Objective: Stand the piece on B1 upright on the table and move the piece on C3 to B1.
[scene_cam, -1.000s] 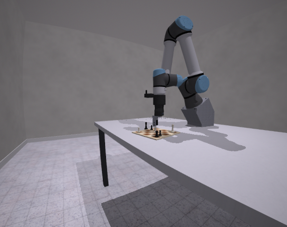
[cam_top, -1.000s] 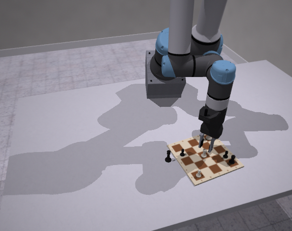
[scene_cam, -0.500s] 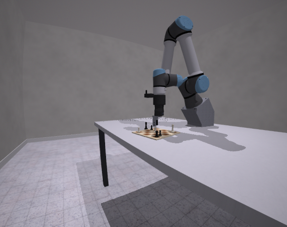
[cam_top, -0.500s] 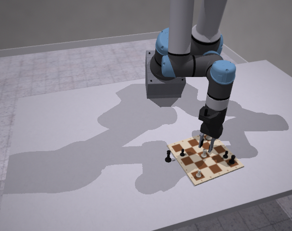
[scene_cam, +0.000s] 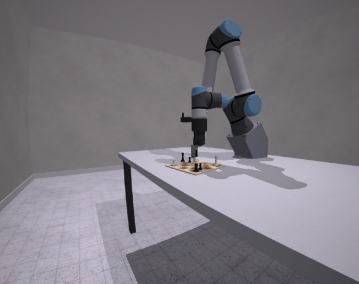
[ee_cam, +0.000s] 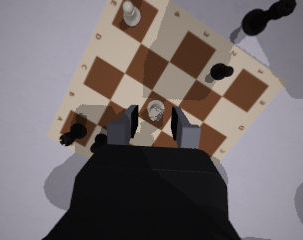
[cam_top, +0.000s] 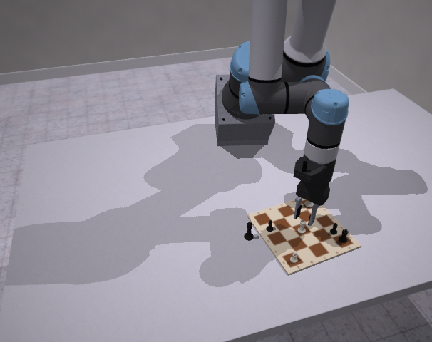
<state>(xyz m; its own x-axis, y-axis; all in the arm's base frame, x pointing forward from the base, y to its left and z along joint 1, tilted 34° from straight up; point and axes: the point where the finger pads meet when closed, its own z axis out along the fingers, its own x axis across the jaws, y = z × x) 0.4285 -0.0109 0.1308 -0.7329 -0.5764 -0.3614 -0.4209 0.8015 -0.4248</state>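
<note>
Right now the chessboard is 60 mm below my hand. Round my hand: white pawn: 80 mm ahead, 70 mm to the right, 50 mm below; then tall white piece: 80 mm behind, 80 mm to the left, 30 mm below.
</note>
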